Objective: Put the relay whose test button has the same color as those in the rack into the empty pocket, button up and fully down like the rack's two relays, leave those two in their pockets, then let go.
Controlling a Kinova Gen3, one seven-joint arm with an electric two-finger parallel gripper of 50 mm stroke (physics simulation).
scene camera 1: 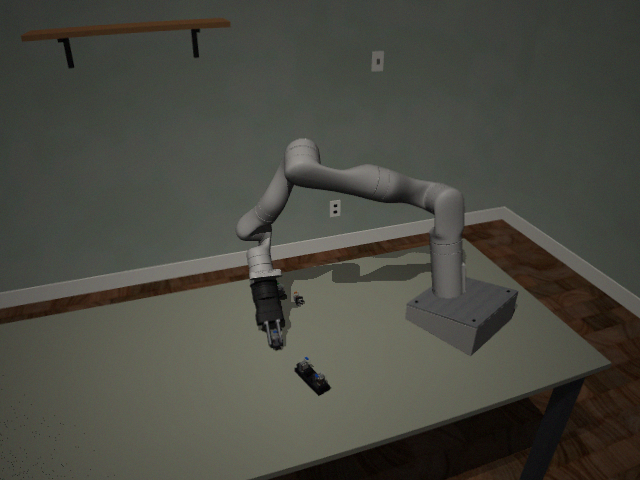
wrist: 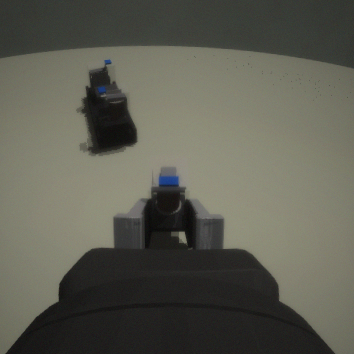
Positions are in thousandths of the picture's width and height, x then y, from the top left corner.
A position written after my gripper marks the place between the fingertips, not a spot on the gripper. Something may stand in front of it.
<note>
In view: my gripper (scene camera 1: 430, 718), a blue-button relay (wrist: 476, 524), a blue-button relay (wrist: 284, 205) and a black rack (wrist: 329, 371).
My gripper is seen too in the wrist view (wrist: 473, 609).
</note>
